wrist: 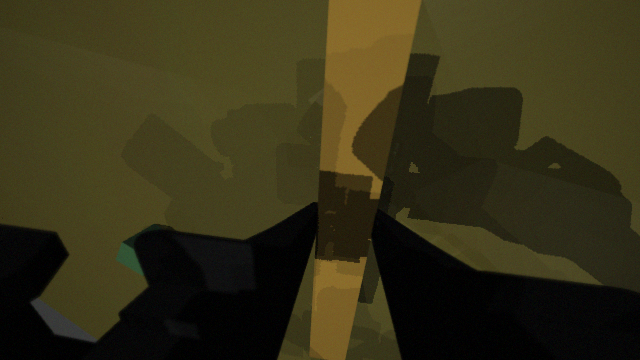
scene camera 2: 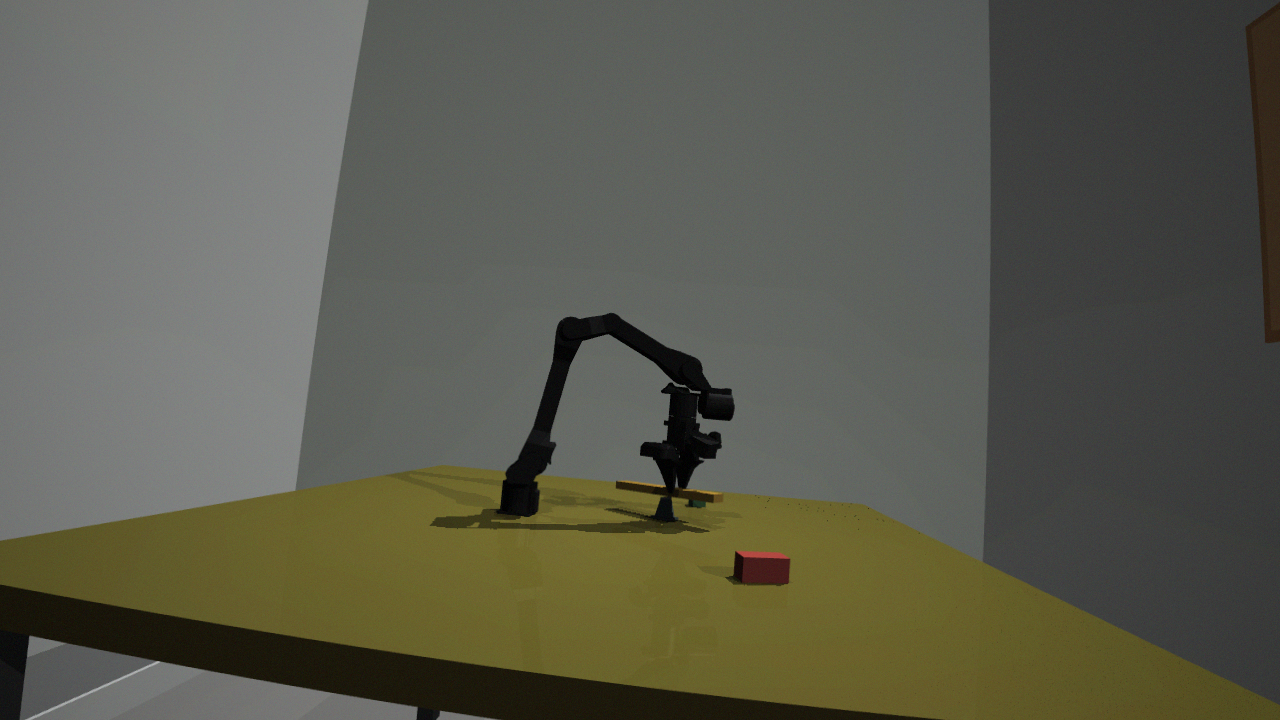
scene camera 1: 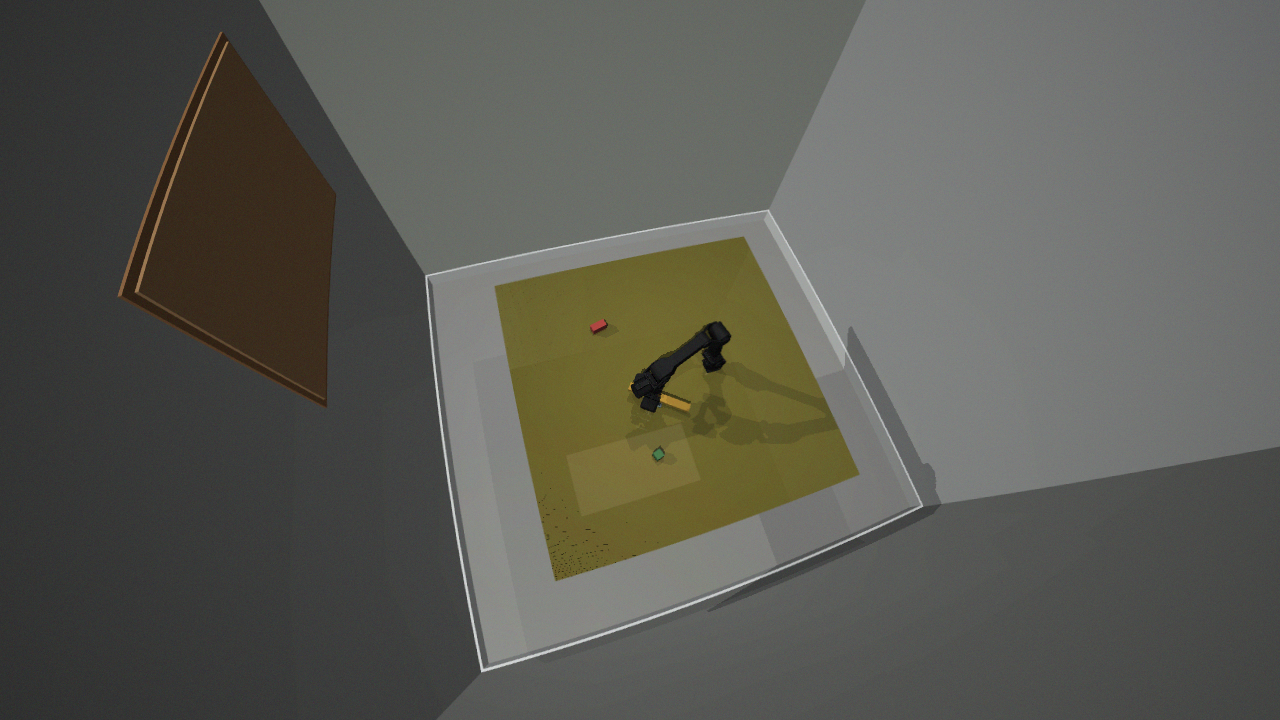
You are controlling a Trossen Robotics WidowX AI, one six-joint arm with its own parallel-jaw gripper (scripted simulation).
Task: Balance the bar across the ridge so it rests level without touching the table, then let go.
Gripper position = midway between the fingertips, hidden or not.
Note:
The gripper (scene camera 2: 676, 493) holds a bar (scene camera 2: 708, 496). Further things: a red block (scene camera 2: 749, 566).
The bar shows as well in the wrist view (wrist: 367, 56). The gripper also shows in the wrist view (wrist: 344, 211). The wrist view misses the red block: it is out of frame.

